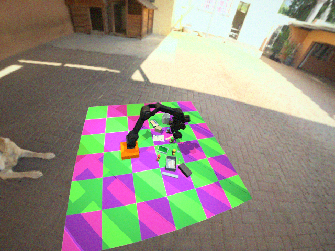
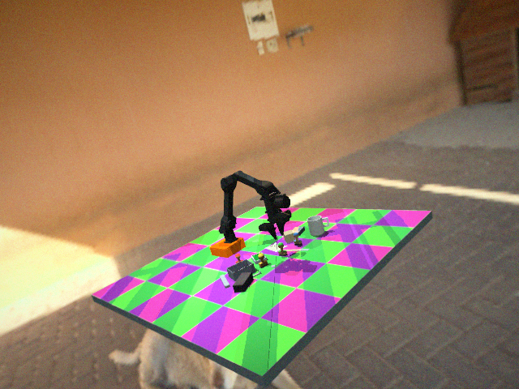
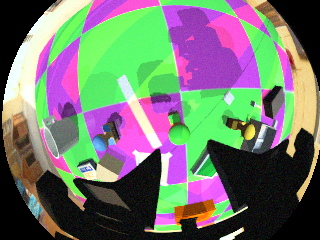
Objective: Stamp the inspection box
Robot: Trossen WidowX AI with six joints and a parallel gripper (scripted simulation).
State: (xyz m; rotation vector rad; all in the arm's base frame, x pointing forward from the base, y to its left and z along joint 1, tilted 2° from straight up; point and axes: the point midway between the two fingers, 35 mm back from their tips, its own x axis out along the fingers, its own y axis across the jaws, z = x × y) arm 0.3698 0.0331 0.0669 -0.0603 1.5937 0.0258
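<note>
My gripper tip is now 80 mm above the green-knobbed stamp. Round my gripper tip: blue-knobbed stamp (120 mm to the left, 80 mm below, 10 mm behind); yellow-knobbed stamp (130 mm to the right, 80 mm below, 20 mm behind); green ink pad (100 mm behind, 90 mm below, 80 mm to the right).
</note>
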